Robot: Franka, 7 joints.
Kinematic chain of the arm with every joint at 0, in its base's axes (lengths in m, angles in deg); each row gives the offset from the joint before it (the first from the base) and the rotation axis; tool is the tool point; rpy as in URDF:
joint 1: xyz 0 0 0.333 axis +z
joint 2: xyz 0 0 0 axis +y
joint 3: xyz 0 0 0.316 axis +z
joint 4: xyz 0.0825 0 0 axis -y
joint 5: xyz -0.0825 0 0.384 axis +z
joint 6: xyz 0 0 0 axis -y
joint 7: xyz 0.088 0 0 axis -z
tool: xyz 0 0 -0.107 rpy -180 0 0
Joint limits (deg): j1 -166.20..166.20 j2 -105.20..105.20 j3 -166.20..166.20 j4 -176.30..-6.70 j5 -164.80..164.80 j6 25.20..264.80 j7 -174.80..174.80
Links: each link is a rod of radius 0.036 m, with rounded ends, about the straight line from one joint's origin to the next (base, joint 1, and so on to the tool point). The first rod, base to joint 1, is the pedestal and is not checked.
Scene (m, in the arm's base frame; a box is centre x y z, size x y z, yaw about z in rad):
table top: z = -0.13
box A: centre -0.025 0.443 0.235 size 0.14 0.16 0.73 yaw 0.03
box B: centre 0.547 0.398 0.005 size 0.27 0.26 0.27 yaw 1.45
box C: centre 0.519 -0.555 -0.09 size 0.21 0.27 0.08 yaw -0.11
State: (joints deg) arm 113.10 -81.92 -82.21 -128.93 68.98 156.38 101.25
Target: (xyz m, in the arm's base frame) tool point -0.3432 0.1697 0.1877
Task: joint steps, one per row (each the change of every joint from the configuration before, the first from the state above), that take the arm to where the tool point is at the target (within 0.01 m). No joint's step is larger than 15 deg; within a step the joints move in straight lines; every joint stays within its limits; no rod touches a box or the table.
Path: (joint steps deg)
1: 8.34 12.55 11.56 1.70 -10.71 4.71 4.77
2: 8.35 12.54 11.57 1.71 -10.70 4.70 4.76
3: 8.34 12.55 11.56 1.70 -10.71 4.71 4.77
4: 8.34 12.54 11.56 1.70 -10.71 4.71 4.76
5: 8.34 12.55 11.56 1.71 -10.71 4.71 4.77
6: 8.35 12.54 11.57 1.70 -10.70 4.70 4.77
7: 0.61 2.39 -0.13 -6.74 12.97 -9.61 -5.72
8: 0.60 2.38 -0.12 -6.75 12.98 -9.61 -5.72
9: 0.61 2.38 -0.13 -6.75 12.97 -9.62 -5.72
10: 0.61 2.39 -0.12 -6.74 12.97 -9.61 -5.72
11: 0.61 2.38 -0.13 -6.75 12.98 -9.61 -5.72

